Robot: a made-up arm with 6 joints.
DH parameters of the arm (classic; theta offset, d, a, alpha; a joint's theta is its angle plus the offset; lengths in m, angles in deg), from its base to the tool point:
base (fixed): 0 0.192 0 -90
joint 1: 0 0.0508 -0.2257 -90
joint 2: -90 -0.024 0.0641 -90
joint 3: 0 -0.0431 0.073 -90
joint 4: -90 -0.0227 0.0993 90
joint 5: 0 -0.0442 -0.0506 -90
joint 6: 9.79 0 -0.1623 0
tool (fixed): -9.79 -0.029 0 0
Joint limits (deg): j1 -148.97..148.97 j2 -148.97..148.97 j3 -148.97..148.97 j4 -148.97..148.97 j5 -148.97..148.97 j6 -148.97..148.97
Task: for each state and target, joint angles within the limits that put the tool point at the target. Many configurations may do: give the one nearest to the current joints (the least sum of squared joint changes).
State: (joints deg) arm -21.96 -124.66 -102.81 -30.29 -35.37 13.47
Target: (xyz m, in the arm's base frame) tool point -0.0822 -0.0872 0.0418
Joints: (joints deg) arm -36.69 -143.20 -103.47 -25.54 -22.61 15.21
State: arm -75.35 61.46 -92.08 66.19 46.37 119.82
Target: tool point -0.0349 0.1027 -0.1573
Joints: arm -42.11 57.89 -107.60 101.53 38.56 146.87
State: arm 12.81 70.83 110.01 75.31 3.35 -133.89
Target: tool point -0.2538 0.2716 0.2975
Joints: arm -33.15 95.16 108.46 82.18 -3.41 -118.04
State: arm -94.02 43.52 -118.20 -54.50 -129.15 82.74
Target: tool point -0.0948 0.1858 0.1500
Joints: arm -71.18 55.21 -124.14 -53.56 -135.41 52.17
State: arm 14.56 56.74 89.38 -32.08 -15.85 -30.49
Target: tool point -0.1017 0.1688 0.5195
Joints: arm 29.78 45.32 91.28 -19.98 -13.12 -33.10
